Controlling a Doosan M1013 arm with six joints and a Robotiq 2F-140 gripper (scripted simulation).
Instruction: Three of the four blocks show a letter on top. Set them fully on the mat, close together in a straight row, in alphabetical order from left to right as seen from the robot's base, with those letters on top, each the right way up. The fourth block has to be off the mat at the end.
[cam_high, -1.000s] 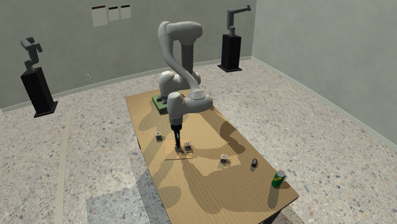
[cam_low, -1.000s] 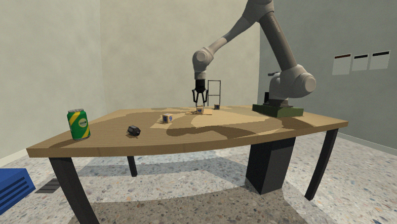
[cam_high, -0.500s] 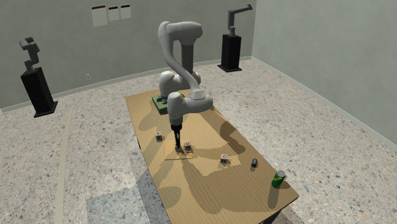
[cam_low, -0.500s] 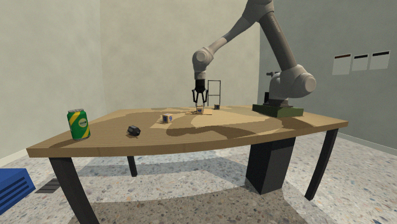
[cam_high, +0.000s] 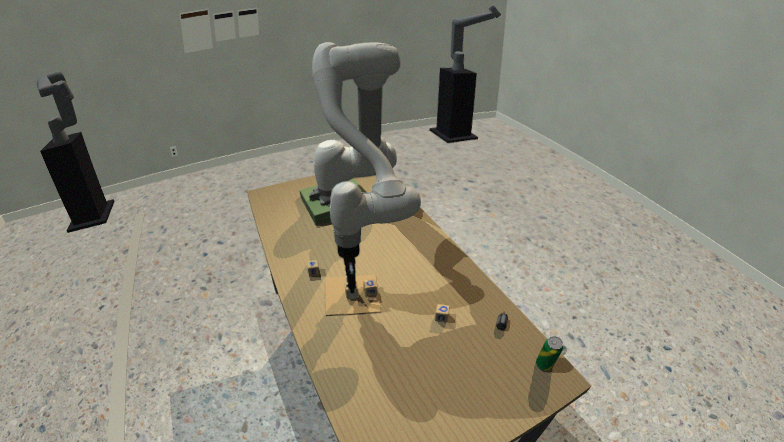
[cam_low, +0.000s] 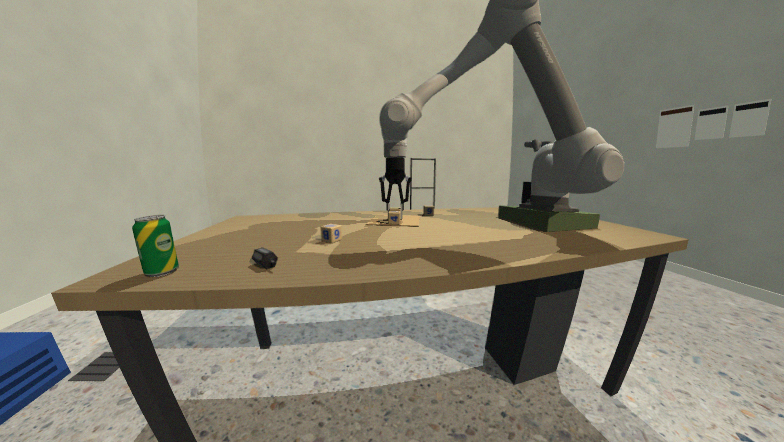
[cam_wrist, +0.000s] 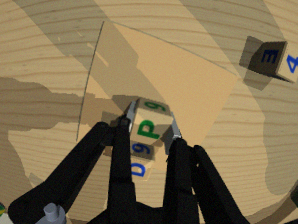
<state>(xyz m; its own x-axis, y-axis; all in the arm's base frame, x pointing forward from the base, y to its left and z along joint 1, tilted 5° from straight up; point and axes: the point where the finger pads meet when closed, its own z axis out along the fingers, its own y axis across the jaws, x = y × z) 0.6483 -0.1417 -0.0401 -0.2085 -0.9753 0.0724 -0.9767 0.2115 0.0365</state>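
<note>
Right now my hand is 4 cm above the tan mat. Round my hand: D block (1 cm ahead, 7 cm to the left, 1 cm below); then blue-lettered block (24 cm ahead, 25 cm to the left, 2 cm below); then black object (36 cm ahead, 44 cm to the left, 2 cm below).
</note>
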